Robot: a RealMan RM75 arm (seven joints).
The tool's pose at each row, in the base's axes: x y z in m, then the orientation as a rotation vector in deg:
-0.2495, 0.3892, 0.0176, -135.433, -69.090, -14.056
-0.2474, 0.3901, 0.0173, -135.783, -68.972, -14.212
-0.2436, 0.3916, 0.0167, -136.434, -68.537, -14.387
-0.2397, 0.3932, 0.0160, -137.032, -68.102, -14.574
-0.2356, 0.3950, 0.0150, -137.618, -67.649, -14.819
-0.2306, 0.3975, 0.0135, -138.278, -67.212, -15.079
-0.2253, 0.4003, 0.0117, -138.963, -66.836, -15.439
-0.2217, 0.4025, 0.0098, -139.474, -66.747, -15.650
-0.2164, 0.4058, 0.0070, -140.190, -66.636, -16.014
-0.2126, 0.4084, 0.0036, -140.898, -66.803, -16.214
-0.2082, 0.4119, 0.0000, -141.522, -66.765, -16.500
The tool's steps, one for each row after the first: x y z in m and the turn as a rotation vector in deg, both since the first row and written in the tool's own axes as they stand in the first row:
0.0018, 0.0013, 0.0006, -0.317, -0.006, 0.139
0.0049, 0.0038, 0.0016, -0.807, -0.014, 0.559
0.0081, 0.0064, 0.0028, -1.259, 0.004, 0.961
0.0115, 0.0091, 0.0043, -1.721, 0.066, 1.361
0.0157, 0.0123, 0.0066, -2.256, 0.100, 1.764
0.0203, 0.0157, 0.0092, -2.868, 0.159, 2.113
0.0233, 0.0181, 0.0118, -3.351, 0.104, 2.256
0.0278, 0.0216, 0.0155, -4.058, 0.061, 2.434
0.0307, 0.0245, 0.0196, -4.763, -0.168, 2.455
0.0345, 0.0274, 0.0242, -5.381, -0.246, 2.575

